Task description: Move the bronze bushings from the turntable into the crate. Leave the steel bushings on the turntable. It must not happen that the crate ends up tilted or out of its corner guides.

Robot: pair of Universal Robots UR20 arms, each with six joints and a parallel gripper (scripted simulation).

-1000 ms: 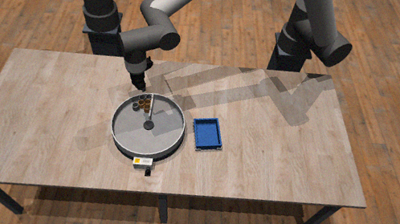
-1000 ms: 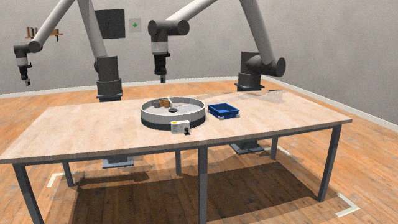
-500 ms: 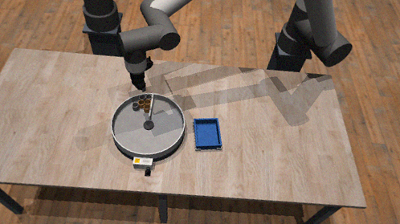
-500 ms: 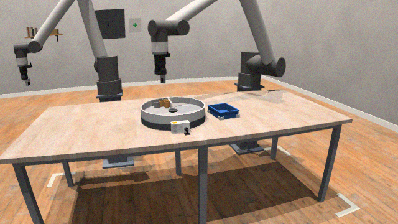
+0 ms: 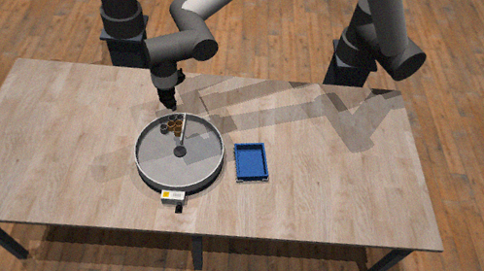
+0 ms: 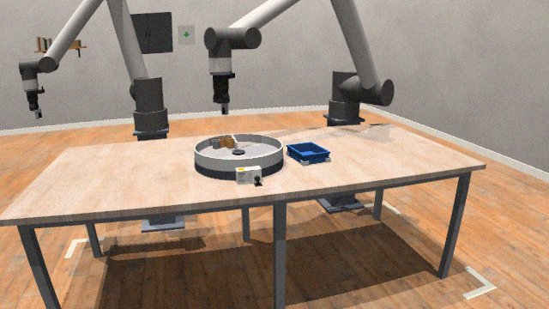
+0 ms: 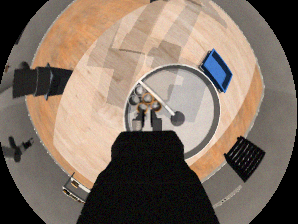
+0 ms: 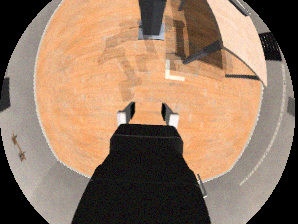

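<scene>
Now: left hand 13 cm short of the turntable, 5 cm to the right of it and 18 cm above it. The rest, counted from my left hand: blue crate (12 cm ahead, 39 cm to the left, 21 cm below).
</scene>
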